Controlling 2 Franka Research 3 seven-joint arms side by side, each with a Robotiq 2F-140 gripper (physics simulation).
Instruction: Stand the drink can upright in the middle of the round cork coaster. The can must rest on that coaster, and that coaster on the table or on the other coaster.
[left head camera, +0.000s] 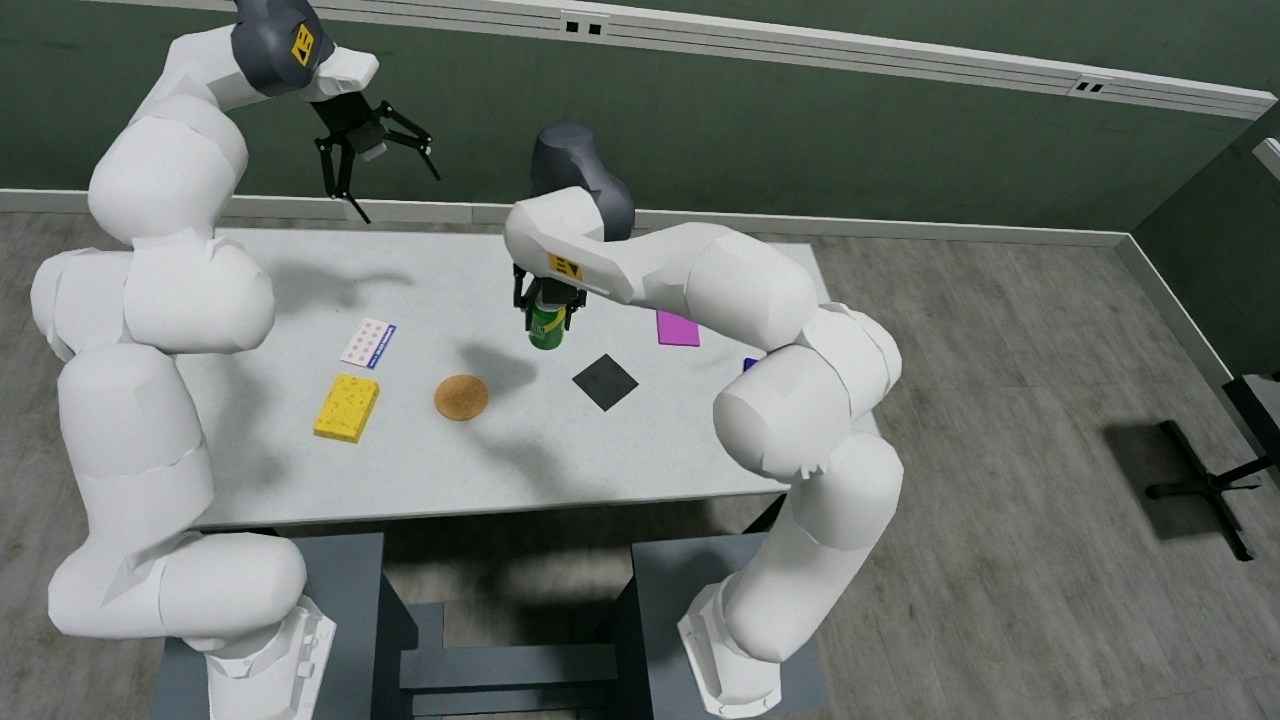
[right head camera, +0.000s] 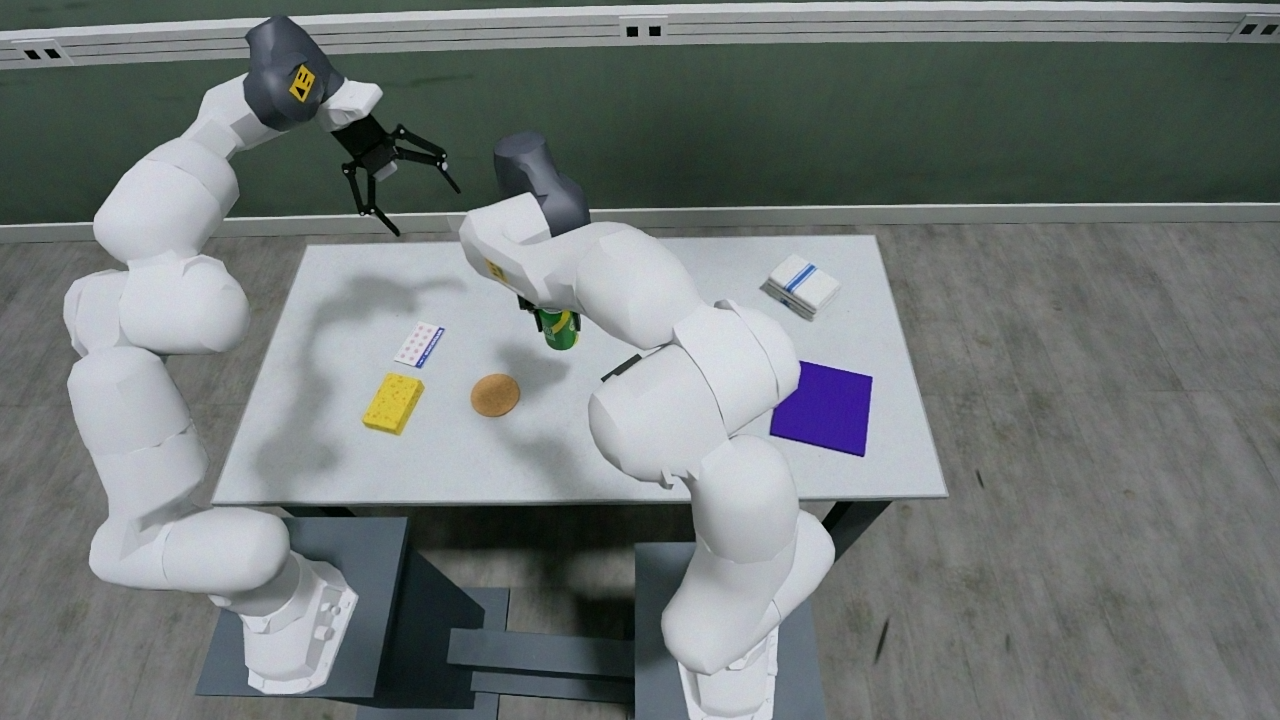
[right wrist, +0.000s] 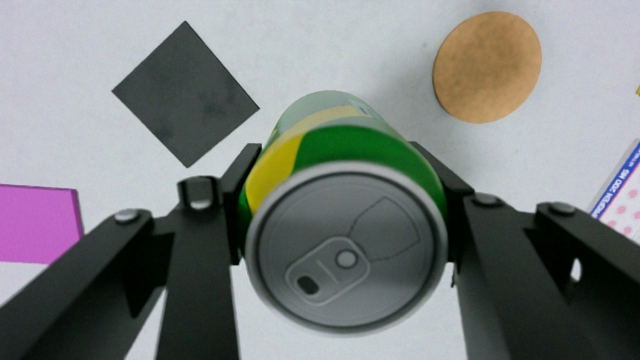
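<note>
A green and yellow drink can (left head camera: 546, 327) (right head camera: 561, 331) (right wrist: 345, 240) is held roughly upright, top end toward the wrist camera. My right gripper (left head camera: 549, 315) (right wrist: 331, 168) is shut on it, one finger on each side. The can appears to be above the table, its shadow falling beside the coaster. The round cork coaster (left head camera: 460, 396) (right head camera: 494, 394) (right wrist: 487, 67) lies flat on the table (left head camera: 402, 483) (right head camera: 358, 474), apart from the can. A dark square coaster (left head camera: 605, 382) (right wrist: 186, 95) lies flat to its right in the head views. My left gripper (left head camera: 404, 197) (right head camera: 429, 213) is open and empty, high beyond the table's back edge.
A yellow sponge (left head camera: 346, 408) (right head camera: 392, 402) and a pill packet (left head camera: 367, 342) (right head camera: 418, 344) lie left of the cork coaster. A magenta block (left head camera: 677, 328) (right wrist: 37, 224) is farther right. A purple square (right head camera: 823, 408) and a white stack (right head camera: 802, 284) are at the right, partly beyond my right arm.
</note>
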